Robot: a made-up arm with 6 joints.
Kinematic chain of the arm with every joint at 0, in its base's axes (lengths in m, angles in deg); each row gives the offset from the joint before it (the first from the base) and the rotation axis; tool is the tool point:
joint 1: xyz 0 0 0.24 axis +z
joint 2: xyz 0 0.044 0 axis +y
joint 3: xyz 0 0 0.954 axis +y
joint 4: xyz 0 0 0.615 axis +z
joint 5: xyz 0 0 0 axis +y
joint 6: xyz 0 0 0.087 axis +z
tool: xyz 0 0 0
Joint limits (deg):
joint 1: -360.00..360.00
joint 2: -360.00..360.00
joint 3: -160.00..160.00
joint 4: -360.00..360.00
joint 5: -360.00..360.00
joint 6: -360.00..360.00
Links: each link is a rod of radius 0.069 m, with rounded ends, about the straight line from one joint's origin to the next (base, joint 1, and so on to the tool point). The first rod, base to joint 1, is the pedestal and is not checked.
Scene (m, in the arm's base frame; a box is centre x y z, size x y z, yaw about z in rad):
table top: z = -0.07
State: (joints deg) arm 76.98 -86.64 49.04 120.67 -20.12 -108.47
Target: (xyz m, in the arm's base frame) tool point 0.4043 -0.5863 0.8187
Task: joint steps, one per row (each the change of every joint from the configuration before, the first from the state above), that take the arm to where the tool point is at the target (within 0.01 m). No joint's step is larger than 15 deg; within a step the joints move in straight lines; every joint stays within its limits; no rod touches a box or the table.
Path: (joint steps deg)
1: 9.64 -1.50 12.69 0.35 -1.98 0.00
2: 9.64 -1.51 12.69 0.34 -1.97 0.00
3: 9.64 -1.50 12.70 0.35 -1.98 0.00
4: 9.64 -1.51 12.69 0.34 -1.97 0.00
5: 9.63 -1.50 12.69 0.35 -1.98 0.00

